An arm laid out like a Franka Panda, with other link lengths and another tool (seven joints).
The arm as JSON. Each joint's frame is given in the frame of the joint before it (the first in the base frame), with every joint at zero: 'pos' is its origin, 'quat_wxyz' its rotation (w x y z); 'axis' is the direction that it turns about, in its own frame. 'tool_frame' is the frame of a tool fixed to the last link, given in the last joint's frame.
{
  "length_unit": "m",
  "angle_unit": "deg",
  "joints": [
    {
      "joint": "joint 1",
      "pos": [
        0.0,
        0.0,
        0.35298
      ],
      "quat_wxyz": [
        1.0,
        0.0,
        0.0,
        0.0
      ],
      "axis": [
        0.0,
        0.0,
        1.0
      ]
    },
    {
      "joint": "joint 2",
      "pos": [
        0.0,
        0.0,
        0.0
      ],
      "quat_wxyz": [
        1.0,
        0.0,
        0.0,
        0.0
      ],
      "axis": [
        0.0,
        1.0,
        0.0
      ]
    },
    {
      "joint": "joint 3",
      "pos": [
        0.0,
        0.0,
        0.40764
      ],
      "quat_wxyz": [
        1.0,
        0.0,
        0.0,
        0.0
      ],
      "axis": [
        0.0,
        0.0,
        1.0
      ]
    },
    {
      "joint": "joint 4",
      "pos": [
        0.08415,
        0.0,
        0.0
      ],
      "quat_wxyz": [
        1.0,
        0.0,
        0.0,
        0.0
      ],
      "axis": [
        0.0,
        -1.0,
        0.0
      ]
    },
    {
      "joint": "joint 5",
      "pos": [
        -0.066,
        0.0,
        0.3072
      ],
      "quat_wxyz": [
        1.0,
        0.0,
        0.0,
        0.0
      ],
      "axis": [
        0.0,
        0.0,
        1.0
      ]
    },
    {
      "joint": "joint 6",
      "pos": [
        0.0,
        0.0,
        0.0
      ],
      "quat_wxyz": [
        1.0,
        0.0,
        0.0,
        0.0
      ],
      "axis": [
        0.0,
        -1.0,
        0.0
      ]
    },
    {
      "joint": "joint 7",
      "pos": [
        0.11,
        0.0,
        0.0
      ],
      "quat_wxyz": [
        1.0,
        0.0,
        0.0,
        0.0
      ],
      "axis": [
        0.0,
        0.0,
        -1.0
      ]
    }
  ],
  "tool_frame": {
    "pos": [
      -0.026,
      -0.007,
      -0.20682
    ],
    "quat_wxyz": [
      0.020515,
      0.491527,
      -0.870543,
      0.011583
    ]
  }
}
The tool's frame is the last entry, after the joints.
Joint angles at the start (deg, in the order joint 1, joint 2, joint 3, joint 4, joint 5, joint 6, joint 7):
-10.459 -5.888 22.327 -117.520 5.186 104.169 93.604
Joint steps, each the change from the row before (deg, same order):
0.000 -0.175 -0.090 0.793 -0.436 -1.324 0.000
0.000 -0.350 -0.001 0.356 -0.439 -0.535 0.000
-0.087 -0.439 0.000 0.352 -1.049 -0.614 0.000
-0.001 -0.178 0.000 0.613 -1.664 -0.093 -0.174
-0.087 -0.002 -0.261 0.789 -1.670 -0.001 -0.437
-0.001 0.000 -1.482 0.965 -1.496 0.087 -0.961
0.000 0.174 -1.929 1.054 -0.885 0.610 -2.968
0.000 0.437 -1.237 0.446 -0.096 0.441 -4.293
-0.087 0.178 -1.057 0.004 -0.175 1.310 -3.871
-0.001 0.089 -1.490 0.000 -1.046 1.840 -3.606
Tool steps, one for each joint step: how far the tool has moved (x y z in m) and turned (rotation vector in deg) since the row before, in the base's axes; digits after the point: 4 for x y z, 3 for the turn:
-0.0015 -0.0018 0.0046 -0.487 0.277 0.157
-0.0012 -0.0011 0.0038 -0.488 -0.243 0.187
-0.0013 -0.0037 0.0040 -1.088 -0.355 0.299
0.0025 -0.0045 0.0045 -1.449 -0.968 0.748
0.0047 -0.0070 0.0050 -1.323 -1.043 0.653
0.0073 -0.0151 0.0070 -0.949 -1.233 -0.018
0.0091 -0.0170 0.0077 -0.119 -1.377 1.376
0.0046 -0.0106 0.0012 0.465 -0.119 3.120
0.0051 -0.0099 0.0012 0.283 -0.850 2.866
0.0070 -0.0152 0.0027 -0.598 -1.534 2.555

